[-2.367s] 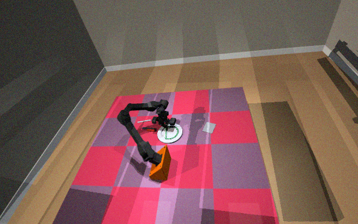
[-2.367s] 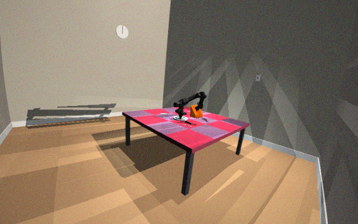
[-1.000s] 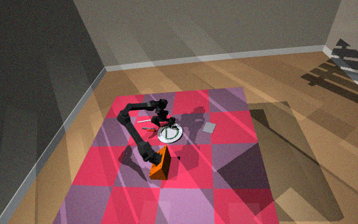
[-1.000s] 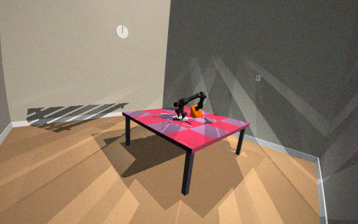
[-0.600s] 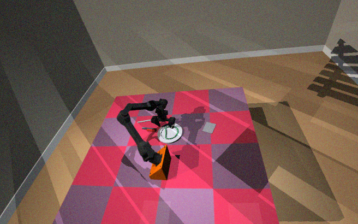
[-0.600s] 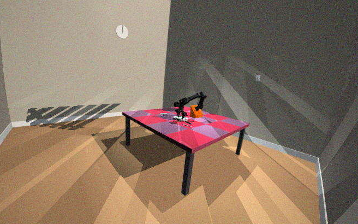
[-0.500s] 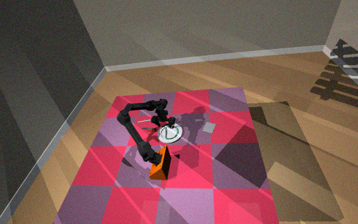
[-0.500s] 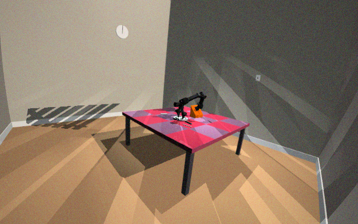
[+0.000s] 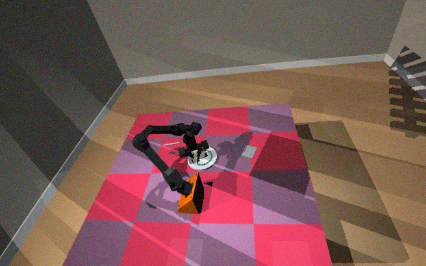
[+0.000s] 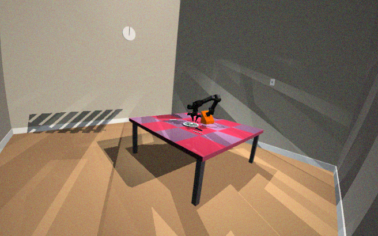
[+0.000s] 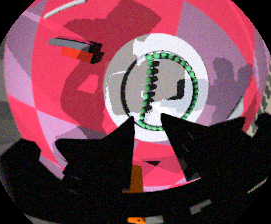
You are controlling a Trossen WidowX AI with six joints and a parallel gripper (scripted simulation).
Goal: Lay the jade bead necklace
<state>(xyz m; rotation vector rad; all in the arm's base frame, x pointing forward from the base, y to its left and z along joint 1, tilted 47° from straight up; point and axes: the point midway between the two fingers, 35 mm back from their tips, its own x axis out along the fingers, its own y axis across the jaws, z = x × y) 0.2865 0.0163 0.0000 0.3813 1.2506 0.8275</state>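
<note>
Now: gripper tip 3 cm short of the round white bead board, 3 cm to the left of it and 4 cm above it. Also, from my gripper tip: red-handled tool: 8 cm ahead, 15 cm to the left, 4 cm below; flat grey pad: 6 cm ahead, 34 cm to the right, 5 cm below; thin white rod: 18 cm ahead, 22 cm to the left, 5 cm below.
</note>
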